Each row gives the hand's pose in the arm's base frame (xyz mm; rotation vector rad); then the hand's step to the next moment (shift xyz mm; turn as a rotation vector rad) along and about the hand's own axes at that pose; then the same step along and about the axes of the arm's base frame.
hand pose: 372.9 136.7 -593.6 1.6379 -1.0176 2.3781
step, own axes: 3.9 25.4 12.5 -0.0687 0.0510 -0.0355
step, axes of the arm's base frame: -2.2 -27.8 -6.1 -0.0206 0.0004 -0.0903
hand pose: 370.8 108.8 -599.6 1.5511 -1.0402 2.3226
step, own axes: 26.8 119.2 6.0 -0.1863 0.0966 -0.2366
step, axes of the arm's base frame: -65.5 -98.9 -30.0 -0.1408 0.1196 -0.2567
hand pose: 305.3 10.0 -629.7 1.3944 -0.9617 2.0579
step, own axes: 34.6 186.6 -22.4 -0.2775 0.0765 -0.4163
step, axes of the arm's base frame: -158.8 -102.9 -26.6 -0.1999 0.2704 -0.3782
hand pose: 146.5 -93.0 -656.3 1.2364 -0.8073 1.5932
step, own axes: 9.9 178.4 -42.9 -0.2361 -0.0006 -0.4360
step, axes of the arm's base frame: -182.4 -21.2 5.2 -0.1370 0.3263 -0.3472
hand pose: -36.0 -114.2 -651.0 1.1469 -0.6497 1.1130
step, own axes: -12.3 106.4 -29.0 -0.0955 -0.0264 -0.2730
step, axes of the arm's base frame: -106.5 23.9 19.9 -0.0431 0.2223 -0.1819
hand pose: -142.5 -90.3 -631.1 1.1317 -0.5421 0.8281
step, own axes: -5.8 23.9 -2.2 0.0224 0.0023 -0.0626
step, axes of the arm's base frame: -22.7 4.8 8.4 0.0098 0.0657 -0.0039
